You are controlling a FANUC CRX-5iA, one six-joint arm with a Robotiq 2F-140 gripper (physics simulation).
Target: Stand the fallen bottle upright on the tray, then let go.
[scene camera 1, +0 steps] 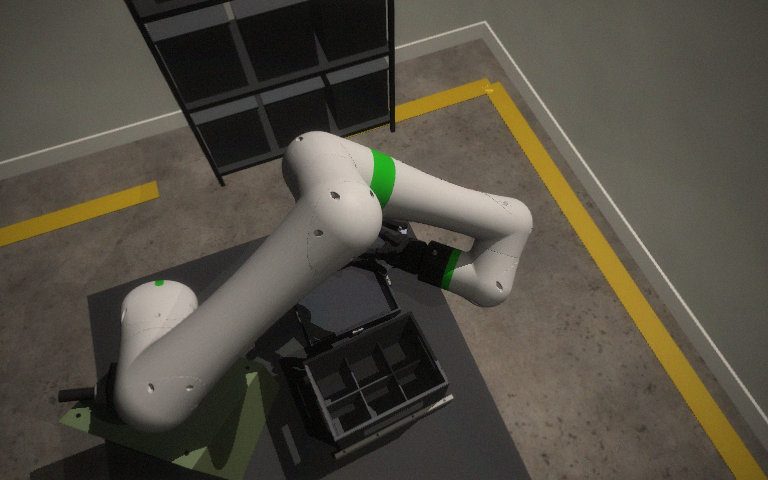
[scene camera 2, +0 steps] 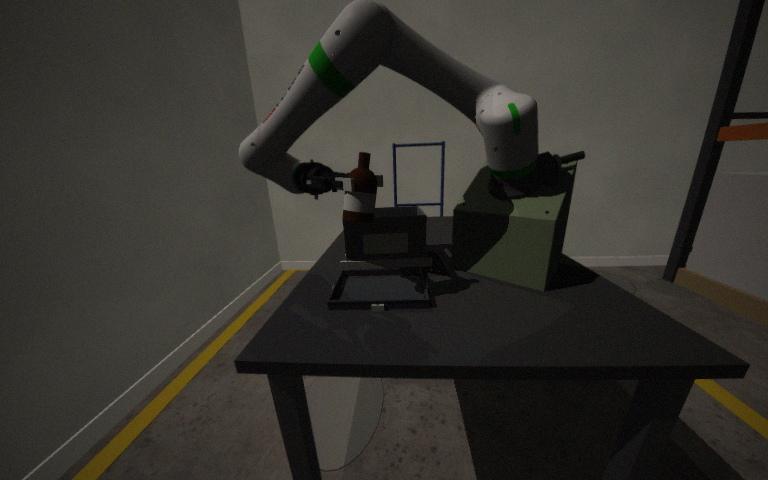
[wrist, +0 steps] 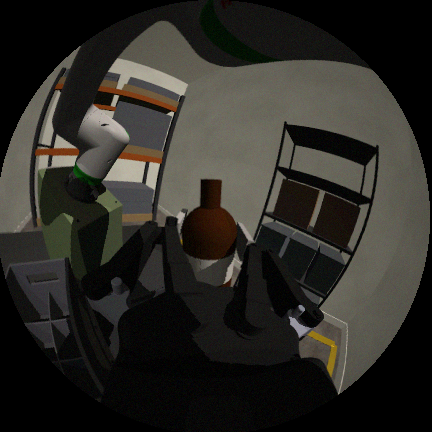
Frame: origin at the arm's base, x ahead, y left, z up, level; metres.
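Where they show: gripper, fingertip midpoint: (scene camera 2: 368, 182) (wrist: 210, 223); arm's base at its link origin: (scene camera 2: 514, 184) (wrist: 80, 187).
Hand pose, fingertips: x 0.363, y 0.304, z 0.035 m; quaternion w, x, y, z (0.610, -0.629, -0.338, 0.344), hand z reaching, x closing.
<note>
Each offset is from my fingertips to the top centre of the thing. Level surfaces: height alone.
A brown bottle with a white label @(dx +0.022, dy -0.014, dz +0.067 m) (scene camera 2: 362, 198) (wrist: 210, 235) is held in the air, neck up and close to upright, leaning slightly in the scene camera 2 view. My gripper (scene camera 2: 363, 181) (wrist: 210, 223) is shut on its body around the shoulder and label, coming in from the side. The flat tray with a dark rim @(dx +0.004, dy -0.060, dz -0.278 m) (scene camera 1: 345, 300) (scene camera 2: 362, 305) lies on the table, lower than the bottle's base. In the scene camera 1 view the arm hides the bottle and the fingertips. The bottle's lower part is mostly hidden in the wrist view.
A dark box with several compartments @(dx +0.054, dy -0.315, dz -0.128 m) (scene camera 1: 390, 412) (scene camera 2: 353, 240) stands beside the tray on the table @(dz -0.303 m) (scene camera 2: 487, 339). The green pedestal (scene camera 2: 526, 254) (wrist: 114, 225) carries the arm base. A black shelf rack (scene camera 1: 391, 84) (wrist: 325, 145) stands beyond the table. A blue frame (scene camera 2: 419, 144) stands behind the table.
</note>
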